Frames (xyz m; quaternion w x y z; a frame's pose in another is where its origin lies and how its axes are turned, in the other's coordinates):
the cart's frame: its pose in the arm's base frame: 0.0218 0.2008 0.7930 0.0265 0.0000 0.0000 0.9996
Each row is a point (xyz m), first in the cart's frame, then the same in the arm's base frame.
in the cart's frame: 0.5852 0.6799 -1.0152
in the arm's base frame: -0.5986 -0.4471 -0.2222
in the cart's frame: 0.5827 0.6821 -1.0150
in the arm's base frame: -0.5962 -0.4495 -0.2220
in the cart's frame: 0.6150 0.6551 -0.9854
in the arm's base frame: -0.6270 -0.4208 -0.1924
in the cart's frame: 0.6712 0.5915 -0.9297
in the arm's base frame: -0.6798 -0.3543 -0.1367
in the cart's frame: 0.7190 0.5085 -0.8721
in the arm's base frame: -0.7231 -0.2689 -0.0791
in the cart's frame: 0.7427 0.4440 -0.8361
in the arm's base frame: -0.7434 -0.2032 -0.0431
